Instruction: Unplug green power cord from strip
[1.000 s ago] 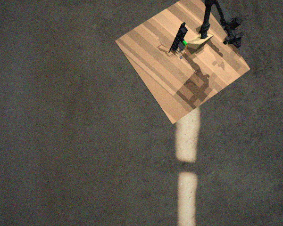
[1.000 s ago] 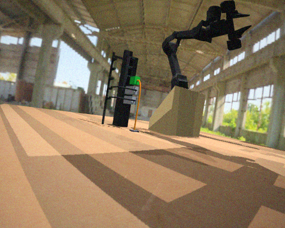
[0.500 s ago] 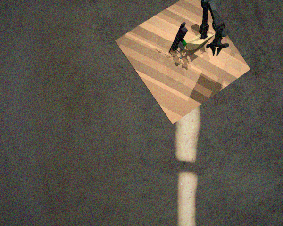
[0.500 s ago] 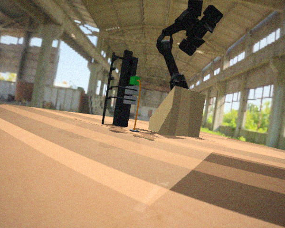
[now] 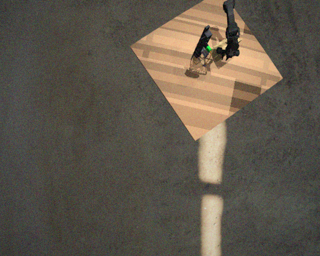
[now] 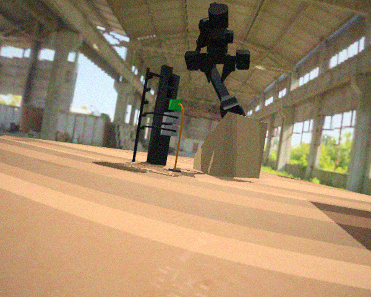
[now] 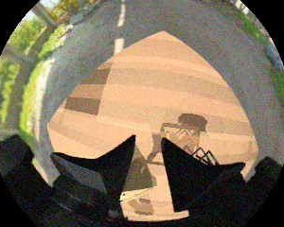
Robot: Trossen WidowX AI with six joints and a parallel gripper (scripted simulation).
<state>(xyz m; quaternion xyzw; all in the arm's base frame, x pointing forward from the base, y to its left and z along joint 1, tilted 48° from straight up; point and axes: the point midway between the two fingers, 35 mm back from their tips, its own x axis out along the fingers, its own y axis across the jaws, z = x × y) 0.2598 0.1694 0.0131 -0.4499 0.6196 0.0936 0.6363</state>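
My gripper tip is 20 cm to the left of the green plug, 5 cm above it and 1 cm short of it. Round my gripper tip: power strip 27 cm to the right, 11 cm below.
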